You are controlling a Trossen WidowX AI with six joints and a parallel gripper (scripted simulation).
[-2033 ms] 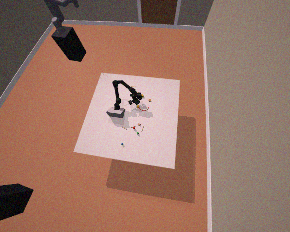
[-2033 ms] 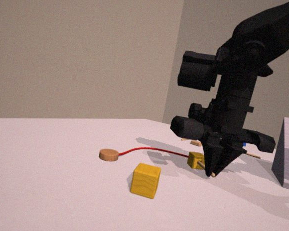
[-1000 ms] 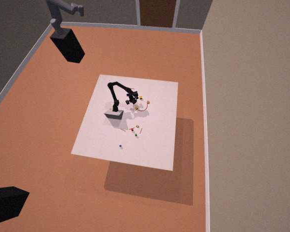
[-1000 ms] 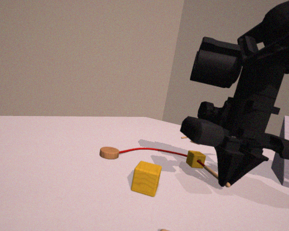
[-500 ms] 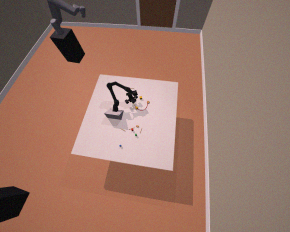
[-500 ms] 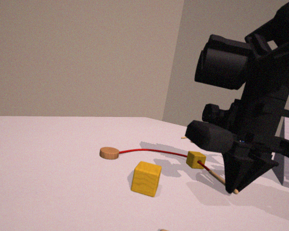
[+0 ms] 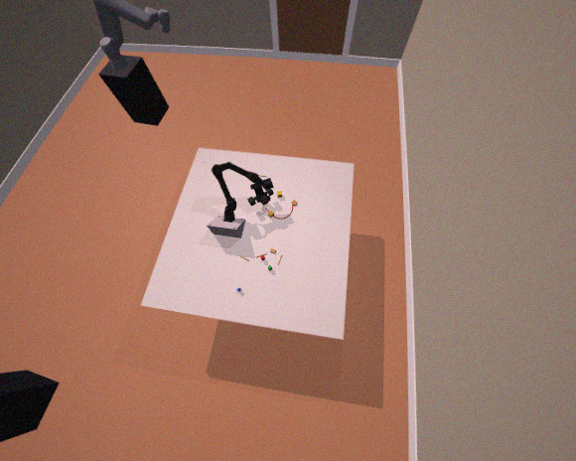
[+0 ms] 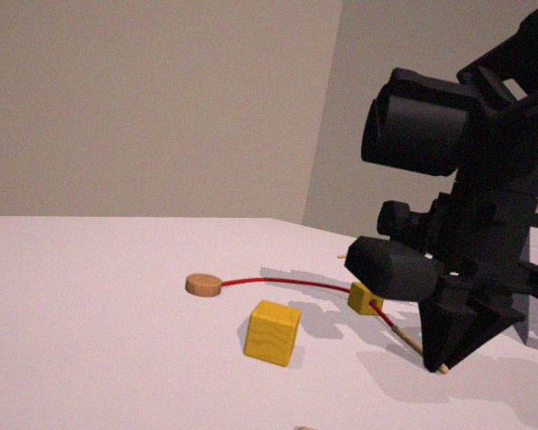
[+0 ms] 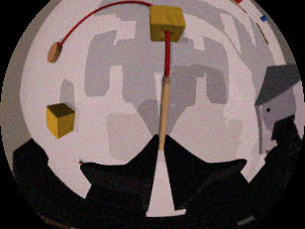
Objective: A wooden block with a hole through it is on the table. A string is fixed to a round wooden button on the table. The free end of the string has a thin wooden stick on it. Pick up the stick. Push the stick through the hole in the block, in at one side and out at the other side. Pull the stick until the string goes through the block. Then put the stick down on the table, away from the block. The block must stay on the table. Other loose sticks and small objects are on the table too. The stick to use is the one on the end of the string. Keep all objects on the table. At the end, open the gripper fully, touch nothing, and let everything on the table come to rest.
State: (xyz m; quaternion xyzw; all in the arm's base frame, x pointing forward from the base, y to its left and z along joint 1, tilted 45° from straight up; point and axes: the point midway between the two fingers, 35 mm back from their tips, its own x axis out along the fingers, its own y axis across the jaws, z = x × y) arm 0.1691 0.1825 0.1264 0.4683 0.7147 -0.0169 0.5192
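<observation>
The thin wooden stick is 30 mm to the right of my gripper tip, 30 mm ahead of it and 10 mm above it. From my gripper tip the other things lie so: short wooden piece: 350 mm to the right, 180 mm ahead, 10 mm above; then yellow block: 110 mm ahead, 90 mm to the left, 20 mm above; then round wooden button: 230 mm ahead, 50 mm to the left, 10 mm above.
</observation>
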